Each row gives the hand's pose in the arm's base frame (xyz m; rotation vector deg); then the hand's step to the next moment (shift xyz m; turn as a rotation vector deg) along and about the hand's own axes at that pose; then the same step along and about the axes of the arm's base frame.
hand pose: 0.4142 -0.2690 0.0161 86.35 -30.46 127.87
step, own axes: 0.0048 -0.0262 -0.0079 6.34 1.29 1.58
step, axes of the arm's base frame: 0.0058 0.0269 0.0041 -1.61 -1.21 6.35
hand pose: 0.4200 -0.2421 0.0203 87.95 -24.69 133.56
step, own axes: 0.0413 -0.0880 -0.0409 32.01 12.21 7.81
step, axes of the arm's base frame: -0.0124 0.1006 0.0293 -10.63 -11.22 31.56
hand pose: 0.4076 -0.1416 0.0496 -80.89 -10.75 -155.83
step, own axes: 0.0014 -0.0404 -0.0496 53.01 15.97 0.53
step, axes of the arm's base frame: -0.0458 0.0330 -0.0302 -28.15 -16.12 44.87
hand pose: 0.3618 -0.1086 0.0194 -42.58 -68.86 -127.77
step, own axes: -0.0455 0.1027 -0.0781 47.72 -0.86 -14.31
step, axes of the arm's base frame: 0.0818 -0.1095 -0.0062 -38.55 -19.75 24.62
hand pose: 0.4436 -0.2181 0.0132 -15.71 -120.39 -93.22
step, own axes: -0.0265 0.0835 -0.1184 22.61 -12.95 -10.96
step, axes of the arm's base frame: 0.0871 -0.0863 0.0817 -22.65 -16.83 1.68
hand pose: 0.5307 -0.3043 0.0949 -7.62 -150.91 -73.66
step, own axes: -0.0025 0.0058 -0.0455 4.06 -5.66 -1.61
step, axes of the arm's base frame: 0.0101 -0.0322 0.0311 -4.69 -4.79 -2.48
